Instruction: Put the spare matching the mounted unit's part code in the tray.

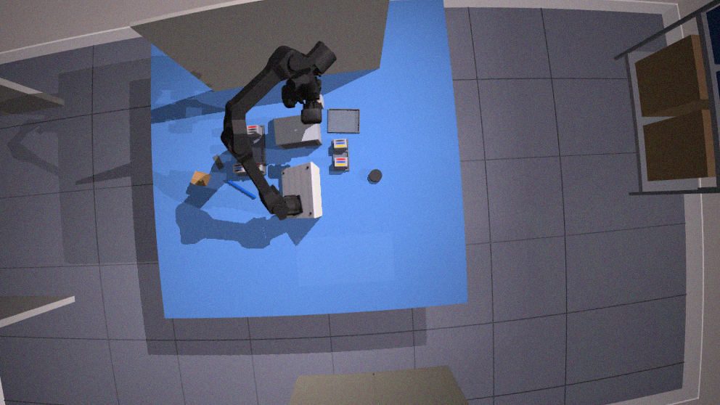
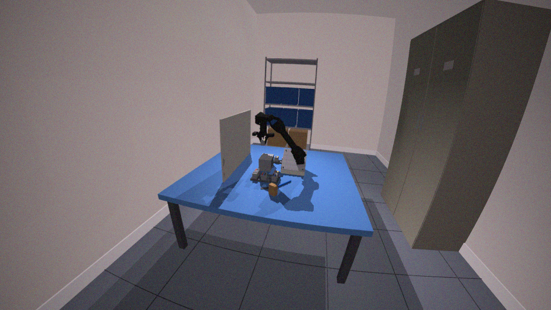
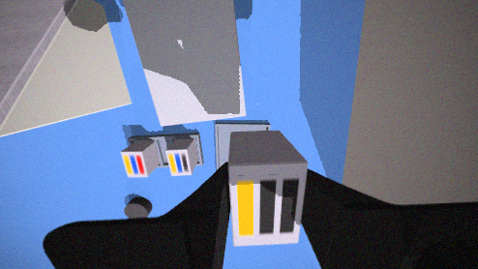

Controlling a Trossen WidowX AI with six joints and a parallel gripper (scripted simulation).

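The shallow grey tray lies 2 cm behind my gripper tip, 8 cm to the right of it and 18 cm below it. The rest, counted from my gripper tip: dark cylinder 27 cm behind, 16 cm to the right, 17 cm below; then mounted unit 4 cm behind, 11 cm to the left, 13 cm below; then upright panel 20 cm ahead, 8 cm to the left, 4 cm above.
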